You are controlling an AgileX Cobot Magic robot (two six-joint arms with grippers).
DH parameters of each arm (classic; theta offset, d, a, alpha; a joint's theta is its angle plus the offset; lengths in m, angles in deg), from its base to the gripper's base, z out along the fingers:
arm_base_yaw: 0 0.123 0 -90
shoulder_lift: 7.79 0 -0.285 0
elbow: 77.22 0 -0.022 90
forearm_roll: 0 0.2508 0 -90
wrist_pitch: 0 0 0.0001 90
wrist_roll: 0 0.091 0 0
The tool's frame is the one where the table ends.
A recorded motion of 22 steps. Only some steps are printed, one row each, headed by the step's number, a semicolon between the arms.
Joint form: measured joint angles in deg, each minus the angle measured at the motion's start. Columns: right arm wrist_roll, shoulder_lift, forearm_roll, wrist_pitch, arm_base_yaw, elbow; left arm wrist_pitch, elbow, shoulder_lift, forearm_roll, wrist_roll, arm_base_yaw.
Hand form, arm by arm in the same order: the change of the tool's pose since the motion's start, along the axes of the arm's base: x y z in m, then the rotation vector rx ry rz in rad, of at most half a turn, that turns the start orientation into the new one. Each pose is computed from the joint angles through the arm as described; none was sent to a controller.
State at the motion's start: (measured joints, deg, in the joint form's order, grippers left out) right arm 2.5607 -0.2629 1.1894 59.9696 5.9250 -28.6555; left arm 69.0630 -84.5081 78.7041 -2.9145 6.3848 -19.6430
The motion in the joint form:
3: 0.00 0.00 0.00 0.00 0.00 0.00; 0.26 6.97 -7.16 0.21 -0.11 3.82
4: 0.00 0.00 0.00 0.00 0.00 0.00; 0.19 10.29 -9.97 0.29 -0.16 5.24
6: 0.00 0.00 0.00 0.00 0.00 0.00; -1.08 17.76 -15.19 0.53 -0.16 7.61
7: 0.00 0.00 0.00 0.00 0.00 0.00; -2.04 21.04 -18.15 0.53 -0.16 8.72
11: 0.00 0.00 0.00 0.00 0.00 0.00; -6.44 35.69 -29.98 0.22 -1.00 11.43
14: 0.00 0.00 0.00 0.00 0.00 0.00; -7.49 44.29 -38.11 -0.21 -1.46 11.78
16: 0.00 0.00 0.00 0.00 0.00 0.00; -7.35 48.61 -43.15 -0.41 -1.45 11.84
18: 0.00 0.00 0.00 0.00 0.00 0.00; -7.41 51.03 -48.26 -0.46 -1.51 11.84
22: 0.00 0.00 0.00 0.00 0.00 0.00; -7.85 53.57 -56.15 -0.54 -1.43 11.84
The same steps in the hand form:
3: 0.0000 0.0000 0.0000 0.0000 0.0000 0.0000; -0.0284 0.0272 -0.0037 0.0029 0.0004 0.0688
4: 0.0000 0.0000 0.0000 0.0000 0.0000 0.0000; -0.0400 0.0364 -0.0091 0.0060 0.0076 0.0946
6: 0.0000 0.0000 0.0000 0.0000 0.0000 0.0000; -0.0609 0.0507 -0.0267 0.0144 0.0231 0.1376
7: 0.0000 0.0000 0.0000 0.0000 0.0000 0.0000; -0.0725 0.0569 -0.0326 0.0111 0.0125 0.1577
11: 0.0000 0.0000 0.0000 0.0000 0.0000 0.0000; -0.1179 0.0720 -0.0706 -0.0089 -0.0100 0.2202
14: 0.0000 0.0000 0.0000 0.0000 0.0000 0.0000; -0.1484 0.0765 -0.0968 -0.0228 -0.0166 0.2334
16: 0.0000 0.0000 0.0000 0.0000 0.0000 0.0000; -0.1660 0.0788 -0.1106 -0.0286 -0.0256 0.2338
18: 0.0000 0.0000 0.0000 0.0000 0.0000 0.0000; -0.1813 0.0808 -0.1157 -0.0421 -0.0717 0.2340
22: 0.0000 0.0000 0.0000 0.0000 0.0000 0.0000; -0.2025 0.0836 -0.1197 -0.0681 -0.1697 0.2315

